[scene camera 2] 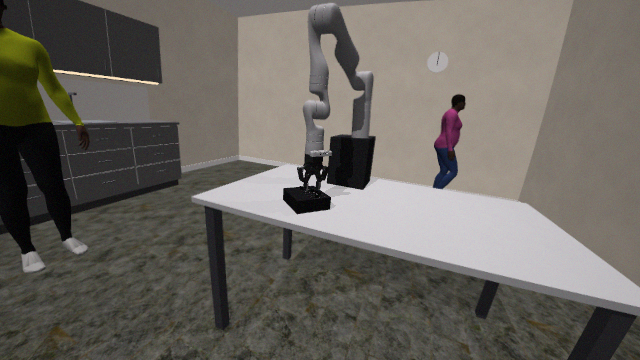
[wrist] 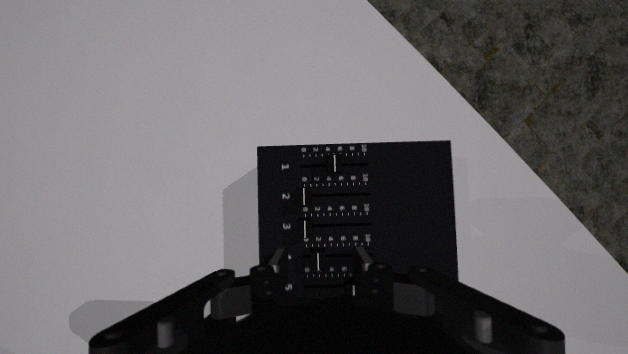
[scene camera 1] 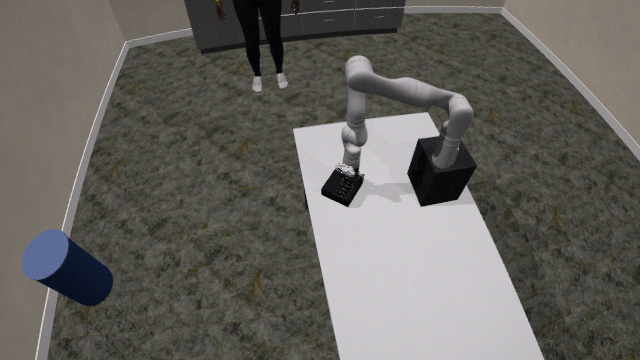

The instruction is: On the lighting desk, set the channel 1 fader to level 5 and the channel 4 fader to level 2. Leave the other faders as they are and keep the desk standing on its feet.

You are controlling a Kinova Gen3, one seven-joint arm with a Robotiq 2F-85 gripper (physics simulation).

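Frame: origin at the arm's base, x ahead, y left, z up, level; metres.
Seen in the pictures: gripper, fingertip midpoint: [scene camera 2: 311,190] [wrist: 320,261] [scene camera 1: 348,183]; arm's base, origin of the base link: [scene camera 2: 360,137] [scene camera 1: 441,160].
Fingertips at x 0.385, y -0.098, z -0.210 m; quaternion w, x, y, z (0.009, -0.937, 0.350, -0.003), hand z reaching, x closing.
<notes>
Pixels of each thing's top centre, then the offset from my fingertips to it. Level surfaces: height alone.
- black lighting desk, middle of its top: [wrist: 361,257] [scene camera 2: 306,189] [scene camera 1: 343,181] 0.024 m ahead, 0.014 m right, 0.009 m up
- channel 1 fader, middle of its top: [wrist: 334,163] 0.054 m ahead, 0.044 m left, 0.009 m up
- channel 2 fader, middle of its top: [wrist: 303,196] 0.023 m ahead, 0.042 m left, 0.009 m up
- channel 3 fader, middle of its top: [wrist: 304,229] 0.009 m ahead, 0.025 m left, 0.009 m up
- channel 4 fader, middle of its top: [wrist: 318,261] 0.001 m ahead, 0.003 m left, 0.009 m up
- channel 5 fader, middle of its top: [wrist: 353,294] 0.004 m ahead, 0.029 m right, 0.009 m up
- white table, its level: 0.059 m down
The black lighting desk [scene camera 1: 340,189] [scene camera 2: 306,201] [wrist: 410,200] lies flat on the table. In the wrist view the channel 1 fader [wrist: 334,163] stands at about 5. The channel 2 fader [wrist: 304,196] and the channel 3 fader [wrist: 305,229] stand at 0. The channel 4 fader [wrist: 318,261] stands at about 2. The channel 5 fader [wrist: 353,290] stands near 8, partly hidden by the gripper. My gripper [wrist: 320,261] [scene camera 2: 313,189] is open and empty, its fingers on either side of the channel 4 fader and apart from it. In scene camera 1 the arm hides the fingertips.
The desk stands on the white table [scene camera 1: 400,280] [scene camera 2: 425,225] near a table edge. The arm's black base block [scene camera 1: 442,175] [scene camera 2: 350,160] stands behind it. A blue cylinder [scene camera 1: 70,270] stands on the floor. One person [scene camera 2: 25,80] stands left, another [scene camera 2: 450,130] stands beyond the table.
</notes>
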